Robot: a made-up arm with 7 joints. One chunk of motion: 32 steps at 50 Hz.
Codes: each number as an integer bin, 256 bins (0 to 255) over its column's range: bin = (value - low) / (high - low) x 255, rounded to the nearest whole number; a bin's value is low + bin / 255 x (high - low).
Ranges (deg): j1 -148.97..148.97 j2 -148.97..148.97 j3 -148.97..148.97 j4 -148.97..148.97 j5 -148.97..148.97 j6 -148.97..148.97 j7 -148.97..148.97
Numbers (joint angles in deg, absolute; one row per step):
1: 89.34 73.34 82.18 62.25 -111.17 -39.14 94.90
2: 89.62 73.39 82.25 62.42 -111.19 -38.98 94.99
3: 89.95 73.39 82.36 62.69 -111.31 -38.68 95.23
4: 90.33 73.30 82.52 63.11 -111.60 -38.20 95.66
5: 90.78 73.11 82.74 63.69 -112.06 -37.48 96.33
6: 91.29 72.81 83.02 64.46 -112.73 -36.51 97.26
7: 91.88 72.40 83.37 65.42 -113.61 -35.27 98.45
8: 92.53 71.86 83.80 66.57 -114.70 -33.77 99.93
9: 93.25 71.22 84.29 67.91 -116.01 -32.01 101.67
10: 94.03 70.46 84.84 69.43 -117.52 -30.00 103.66
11: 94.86 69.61 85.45 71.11 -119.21 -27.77 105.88
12: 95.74 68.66 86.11 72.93 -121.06 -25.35 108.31
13: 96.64 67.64 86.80 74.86 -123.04 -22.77 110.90
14: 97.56 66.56 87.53 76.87 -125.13 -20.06 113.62
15: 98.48 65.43 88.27 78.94 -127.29 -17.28 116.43
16: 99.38 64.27 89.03 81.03 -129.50 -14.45 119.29
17: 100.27 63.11 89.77 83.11 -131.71 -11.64 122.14
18: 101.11 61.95 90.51 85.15 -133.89 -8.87 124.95
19: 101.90 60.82 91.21 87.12 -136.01 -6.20 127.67
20: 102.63 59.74 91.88 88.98 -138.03 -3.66 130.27
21: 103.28 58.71 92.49 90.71 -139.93 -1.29 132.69
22: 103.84 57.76 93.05 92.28 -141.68 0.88 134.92
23: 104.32 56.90 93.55 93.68 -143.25 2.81 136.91
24: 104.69 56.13 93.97 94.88 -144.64 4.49 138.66
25: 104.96 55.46 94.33 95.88 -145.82 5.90 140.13
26: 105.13 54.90 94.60 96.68 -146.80 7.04 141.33
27: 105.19 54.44 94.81 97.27 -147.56 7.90 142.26
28: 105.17 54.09 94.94 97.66 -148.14 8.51 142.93
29: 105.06 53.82 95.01 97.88 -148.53 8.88 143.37
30: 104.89 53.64 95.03 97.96 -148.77 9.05 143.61
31: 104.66 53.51 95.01 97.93 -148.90 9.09 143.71
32: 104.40 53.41 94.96 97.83 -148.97 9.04 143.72
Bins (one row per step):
1: 204 190 198 181 32 94 209
2: 204 190 198 181 32 94 209
3: 204 190 198 181 32 94 209
4: 205 190 198 182 32 95 209
5: 205 190 198 182 32 95 210
6: 206 190 199 183 31 96 211
7: 206 189 199 183 30 97 212
8: 207 189 199 184 29 99 213
9: 207 188 200 186 28 100 215
10: 208 188 200 187 27 102 216
11: 209 187 201 188 25 104 218
12: 209 186 201 190 24 106 220
13: 210 185 202 192 22 108 222
14: 211 184 202 193 20 110 225
15: 212 184 203 195 19 113 227
16: 213 183 204 197 17 115 230
17: 213 182 204 199 15 118 232
18: 214 181 205 200 13 120 234
19: 215 180 206 202 11 122 237
20: 215 179 206 204 9 124 239
21: 216 178 207 205 8 126 241
22: 216 177 207 206 6 128 243
23: 217 176 208 208 5 130 245
24: 217 176 208 209 4 131 246
25: 217 175 208 210 3 133 247
26: 217 174 208 210 2 134 248
27: 218 174 209 211 1 134 249
28: 218 174 209 211 1 135 250
29: 217 174 209 211 0 135 250
30: 217 173 209 211 0 135 250
31: 217 173 209 211 0 135 250
32: 217 173 209 211 0 135 251

